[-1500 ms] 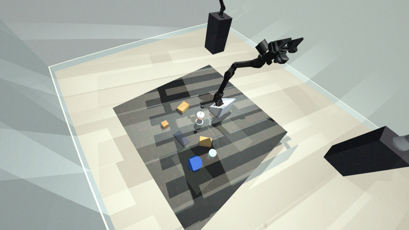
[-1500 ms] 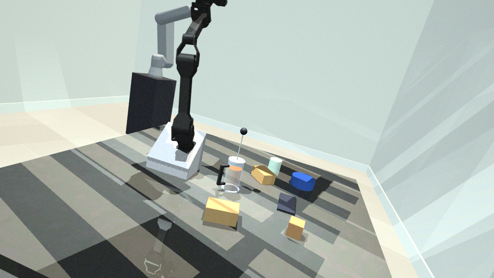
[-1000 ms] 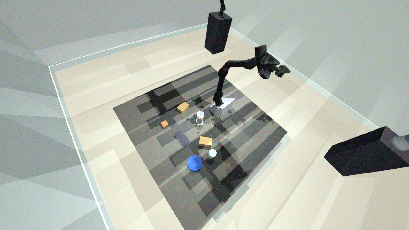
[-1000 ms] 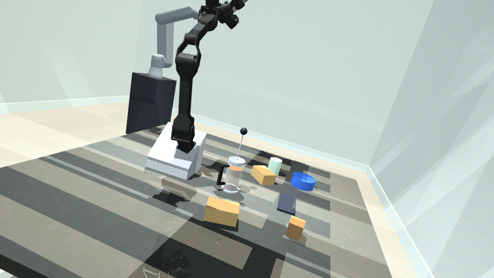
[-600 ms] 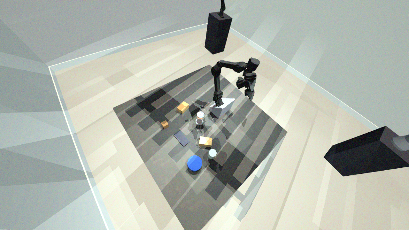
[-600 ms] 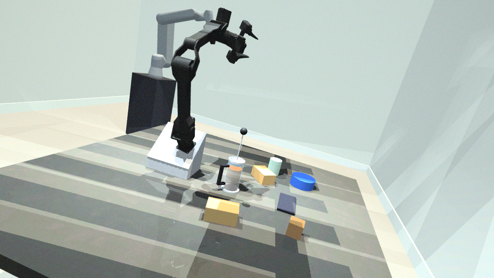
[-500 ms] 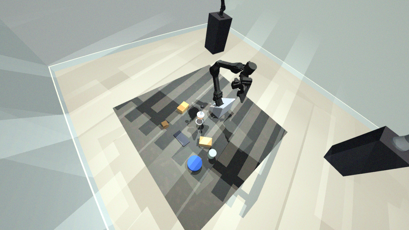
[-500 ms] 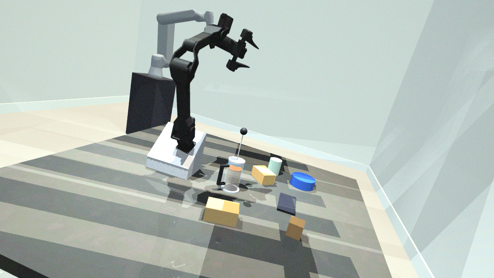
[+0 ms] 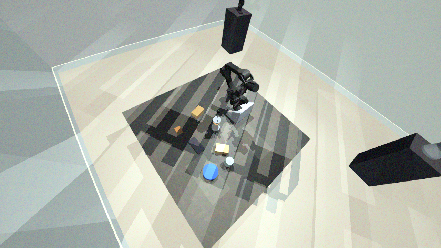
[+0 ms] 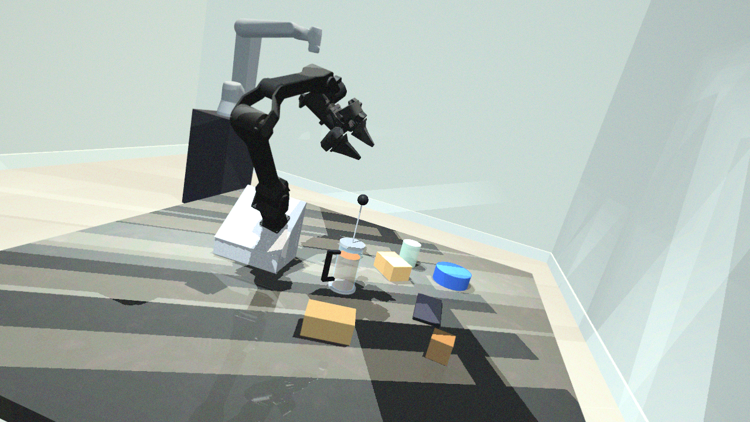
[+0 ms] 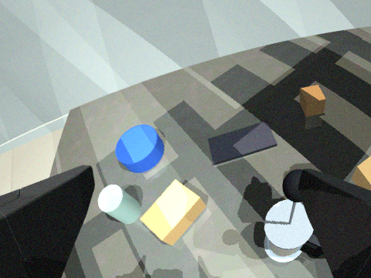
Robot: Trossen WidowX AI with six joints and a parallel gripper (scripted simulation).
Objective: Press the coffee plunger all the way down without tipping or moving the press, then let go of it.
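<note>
Now: the glass coffee press 250 mm below my gripper tip, 70 mm to the right of it and 30 mm ahead of it. The rest, counted from my gripper tip: pale green cylinder: 340 mm below, 280 mm to the left, 140 mm ahead; then dark flat slab: 370 mm below, 280 mm ahead, 10 mm to the left; then orange cube: 350 mm below, 350 mm ahead, 190 mm to the right.
</note>
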